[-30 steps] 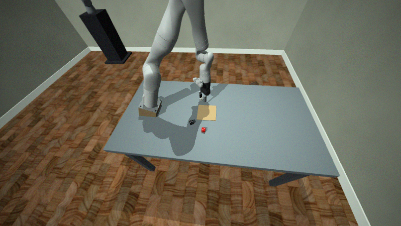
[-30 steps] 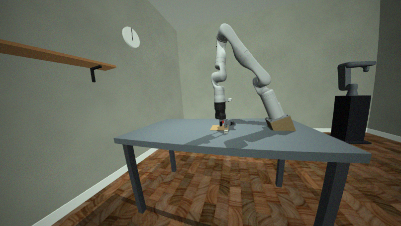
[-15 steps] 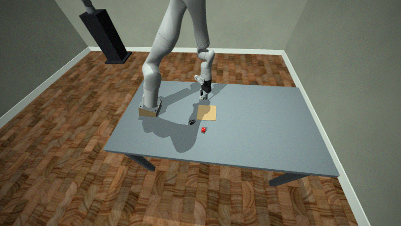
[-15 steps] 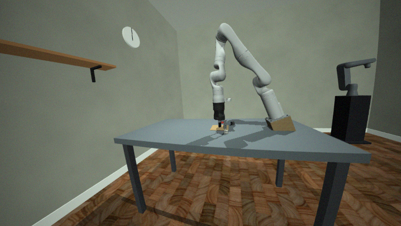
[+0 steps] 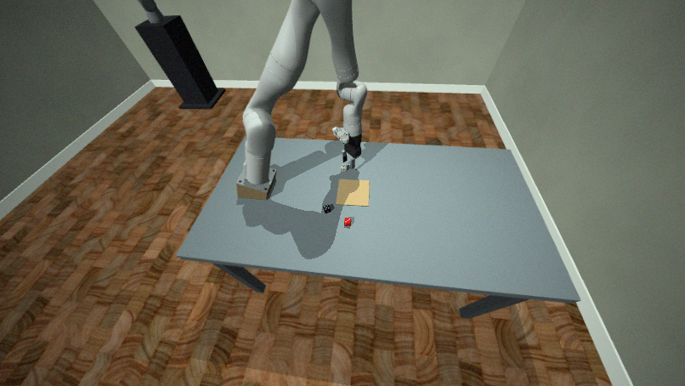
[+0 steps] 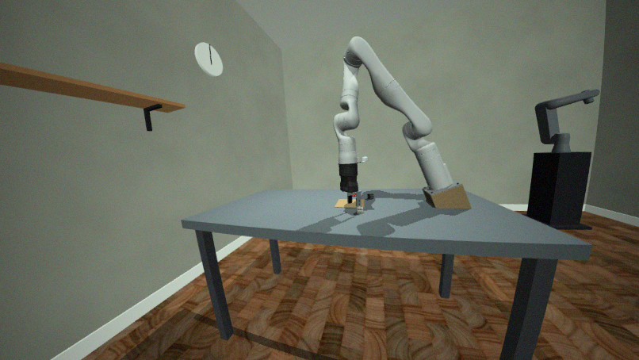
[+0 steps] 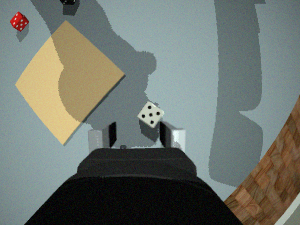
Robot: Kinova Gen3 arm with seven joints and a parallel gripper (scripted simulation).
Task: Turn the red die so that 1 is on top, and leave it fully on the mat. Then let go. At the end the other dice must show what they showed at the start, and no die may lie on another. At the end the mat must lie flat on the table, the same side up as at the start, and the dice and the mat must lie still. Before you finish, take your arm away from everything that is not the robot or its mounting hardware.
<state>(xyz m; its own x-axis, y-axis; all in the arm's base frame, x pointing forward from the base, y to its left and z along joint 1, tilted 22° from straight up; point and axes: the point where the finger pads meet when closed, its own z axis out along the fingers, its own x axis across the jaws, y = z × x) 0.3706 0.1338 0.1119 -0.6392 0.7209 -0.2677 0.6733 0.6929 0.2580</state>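
The white die lies 4 cm below my hand and 2 cm behind it. The rest, counted from my hand: black die 24 cm to the right, 8 cm behind, 4 cm below; then tan mat 13 cm to the right, 5 cm below, 3 cm ahead; then red die 29 cm to the right, 4 cm below, 2 cm ahead.
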